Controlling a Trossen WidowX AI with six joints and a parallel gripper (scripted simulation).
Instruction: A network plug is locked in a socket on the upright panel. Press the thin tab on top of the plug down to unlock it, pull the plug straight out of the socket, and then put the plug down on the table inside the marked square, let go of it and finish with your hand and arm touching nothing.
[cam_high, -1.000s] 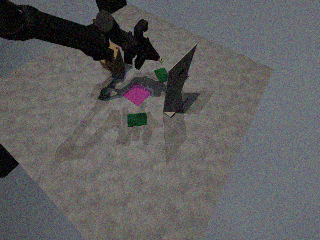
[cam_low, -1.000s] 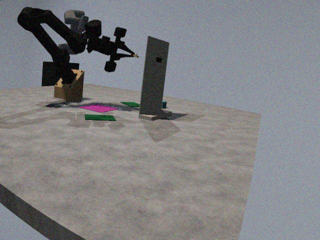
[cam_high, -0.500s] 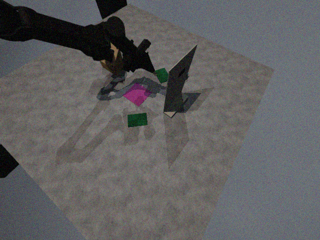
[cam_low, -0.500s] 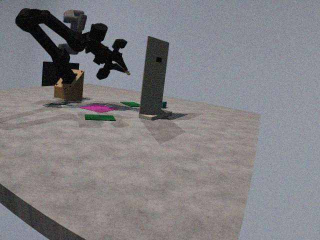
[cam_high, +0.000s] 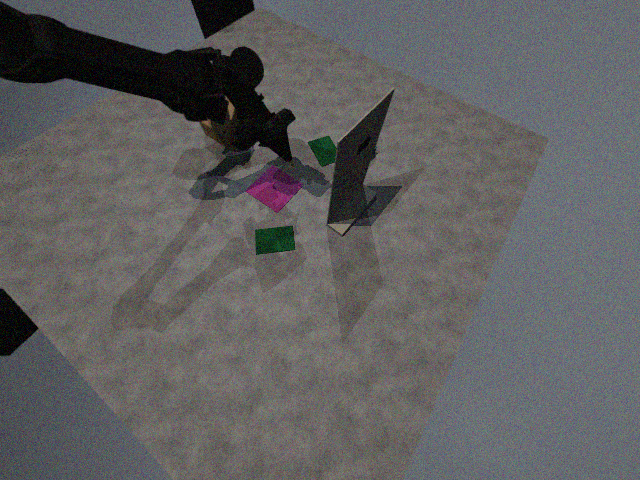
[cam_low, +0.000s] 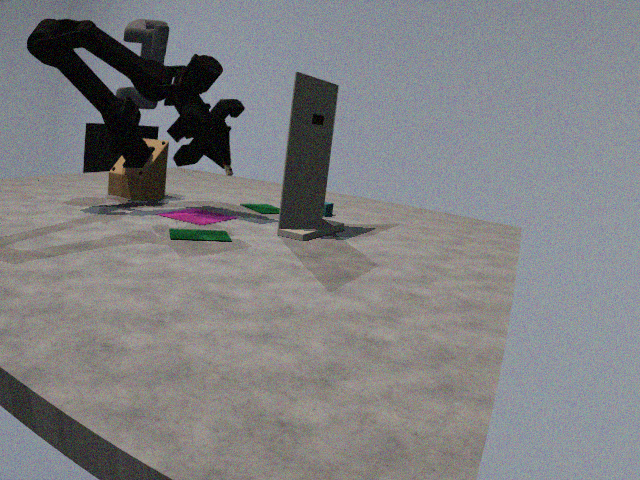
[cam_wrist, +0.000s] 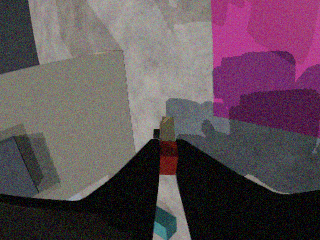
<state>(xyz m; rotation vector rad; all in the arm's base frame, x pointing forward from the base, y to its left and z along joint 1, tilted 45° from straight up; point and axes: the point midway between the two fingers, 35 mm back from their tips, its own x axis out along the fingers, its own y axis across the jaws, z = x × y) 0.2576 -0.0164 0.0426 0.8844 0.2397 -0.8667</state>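
Right now my gripper tip is 10 cm above the magenta marked square, 4 cm past it and 3 cm to the left of it. Round my gripper tip: network plug right at my gripper tip; grey upright panel 17 cm ahead, 3 cm to the left, 3 cm above; green patch 17 cm to the right, 10 cm below, 6 cm ahead.
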